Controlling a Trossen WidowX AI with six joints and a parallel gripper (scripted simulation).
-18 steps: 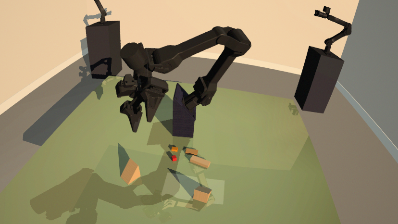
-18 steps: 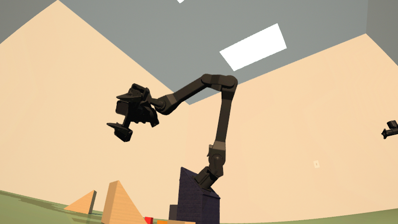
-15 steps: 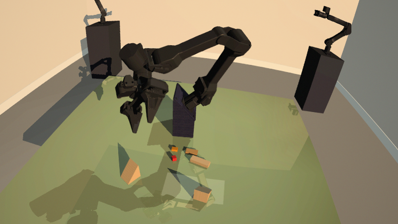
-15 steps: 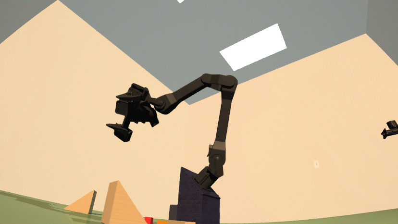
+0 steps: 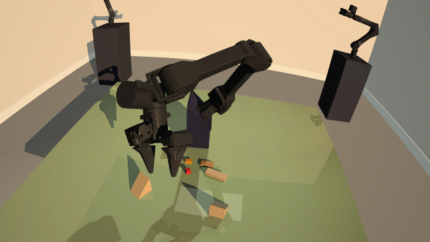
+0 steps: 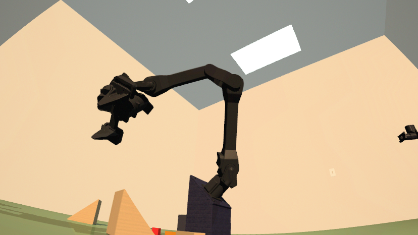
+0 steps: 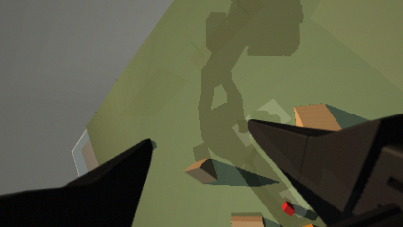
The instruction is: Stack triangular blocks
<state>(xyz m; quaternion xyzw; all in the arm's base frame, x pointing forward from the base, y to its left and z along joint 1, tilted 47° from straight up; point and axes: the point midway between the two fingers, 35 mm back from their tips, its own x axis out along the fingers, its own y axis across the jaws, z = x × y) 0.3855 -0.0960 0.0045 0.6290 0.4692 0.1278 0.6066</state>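
Now: gripper tip 26 cm past the brown block, 10 cm to the right of it and 21 cm above it. The rest, counted from my gripper tip: orange cube: 26 cm behind, 3 cm to the left, 21 cm below.
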